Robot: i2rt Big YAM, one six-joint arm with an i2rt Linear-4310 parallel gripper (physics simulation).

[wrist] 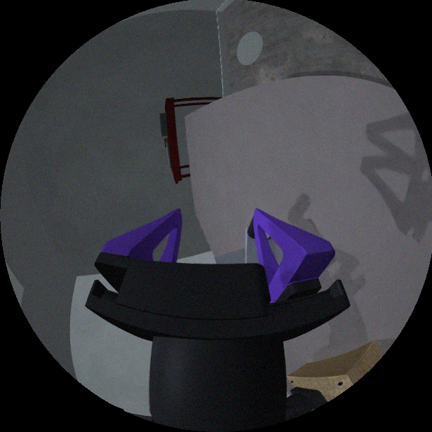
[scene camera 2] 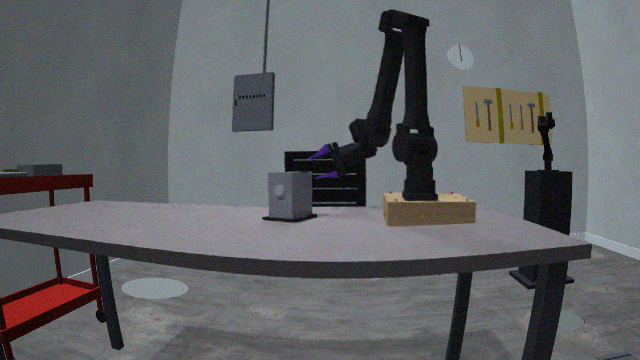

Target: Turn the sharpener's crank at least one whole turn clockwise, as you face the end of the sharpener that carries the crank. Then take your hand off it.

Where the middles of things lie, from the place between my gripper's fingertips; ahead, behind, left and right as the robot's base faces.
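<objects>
There is the grey sharpener (scene camera 2: 289,193), and measured from it my hand is 70 mm above it, 40 mm short of it and 150 mm to the right of it.
</objects>
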